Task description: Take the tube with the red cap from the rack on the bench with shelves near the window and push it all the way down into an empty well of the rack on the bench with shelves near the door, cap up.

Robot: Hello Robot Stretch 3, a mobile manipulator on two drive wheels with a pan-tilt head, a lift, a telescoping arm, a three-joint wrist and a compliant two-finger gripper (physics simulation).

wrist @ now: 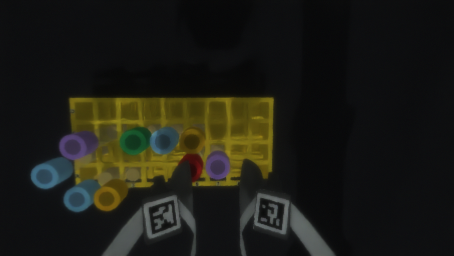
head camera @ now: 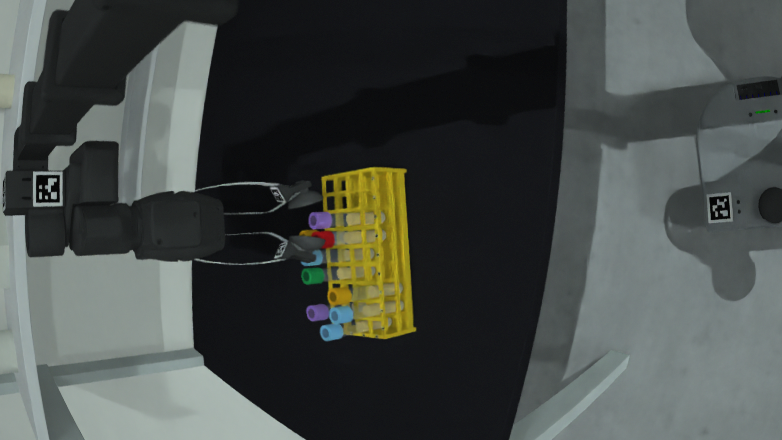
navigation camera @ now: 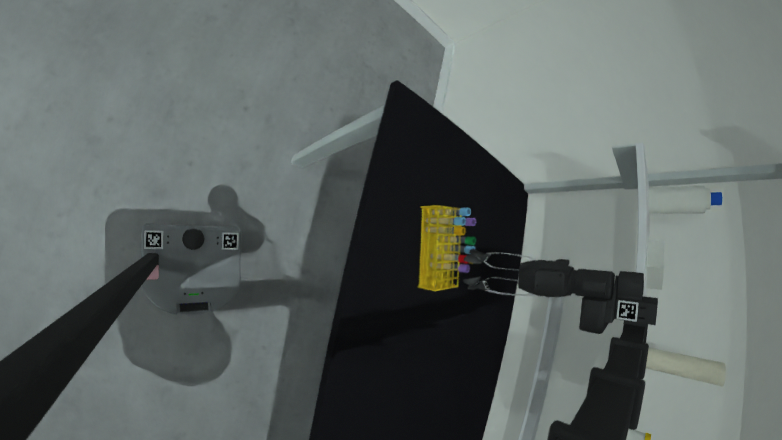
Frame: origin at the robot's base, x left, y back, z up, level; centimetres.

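Seen in the pictures: gripper, fingertip midpoint: (head camera: 319, 220) (navigation camera: 464, 269); robot's base, origin of the base link: (head camera: 772, 203) (navigation camera: 193, 237).
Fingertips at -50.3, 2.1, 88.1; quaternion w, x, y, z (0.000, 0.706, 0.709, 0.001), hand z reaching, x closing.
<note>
Offsets run from my fingertips to a thing's top centre, as dx, dy, dz. "pt": to the spot under its first point.
The tube with the red cap @(pt +0.2, -2.1, -0.9) (head camera: 328, 239) (navigation camera: 462, 258) (wrist: 194, 167) stands cap up in the yellow rack @(-1.8, -4.2, -6.1) (head camera: 403, 246) (navigation camera: 422, 246) (wrist: 150, 99) on the black bench top. My gripper (head camera: 307, 220) (navigation camera: 475, 270) (wrist: 217, 179) is open above the rack. In the wrist view its left fingertip overlaps the left part of the red cap; whether they touch I cannot tell. A purple cap @(pt +0.0, +0.0, +0.0) (head camera: 319, 220) (navigation camera: 463, 268) (wrist: 218, 165), right beside the red one, shows between the two fingers and is not gripped. A second rack does not show.
An orange cap (wrist: 192, 140) and a light blue cap (wrist: 164, 140) stand close to the red one. Green, purple, blue and orange caps stand further left in the wrist view. Shelves with a white bottle @(pt -44.6, -18.0, +42.0) (navigation camera: 680, 199) are beside the arm. The robot's base (navigation camera: 191, 268) is across the bench edge.
</note>
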